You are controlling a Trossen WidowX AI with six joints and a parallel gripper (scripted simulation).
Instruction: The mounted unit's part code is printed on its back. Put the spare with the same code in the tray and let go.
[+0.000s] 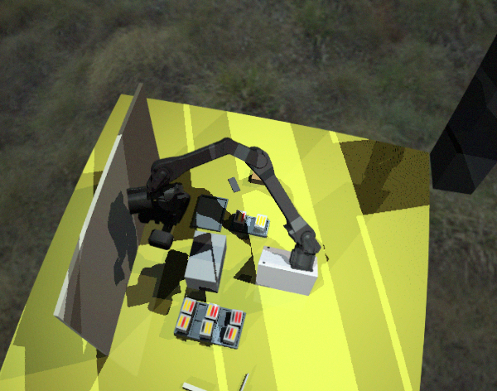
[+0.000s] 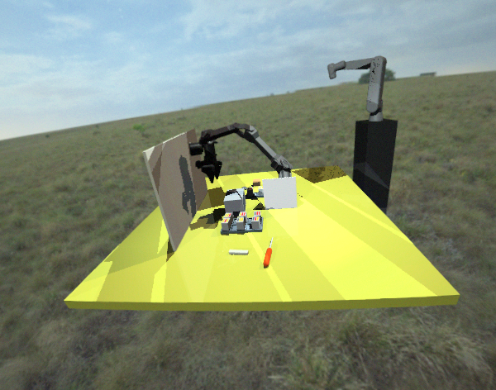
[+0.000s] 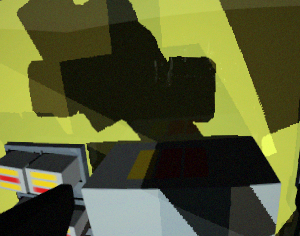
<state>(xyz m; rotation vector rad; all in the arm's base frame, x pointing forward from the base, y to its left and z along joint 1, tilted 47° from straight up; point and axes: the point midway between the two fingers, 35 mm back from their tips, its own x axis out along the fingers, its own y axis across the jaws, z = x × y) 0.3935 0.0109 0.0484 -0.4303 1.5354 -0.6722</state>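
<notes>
The dark spare lies 170 mm to the left of my gripper tip, 140 mm below it and 140 mm behind it. The rest, counted from my gripper tip: flat grey-blue tray (180 mm to the right, 180 mm below, 70 mm behind); tall brown panel (150 mm ahead, 40 mm above, 10 mm to the left); mounted unit (130 mm below, 100 mm behind, 20 mm to the left).
</notes>
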